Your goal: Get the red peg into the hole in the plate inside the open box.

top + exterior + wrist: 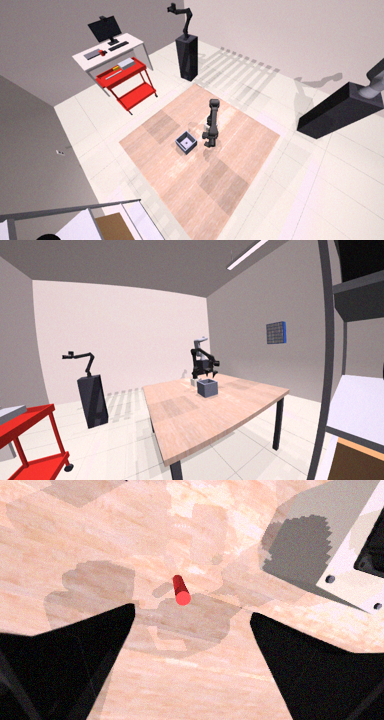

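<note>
Now: the red peg 10 mm ahead of my gripper tip and 70 mm below it. Also, from my gripper tip: light plate: 140 mm ahead, 200 mm to the right, 70 mm below.
</note>
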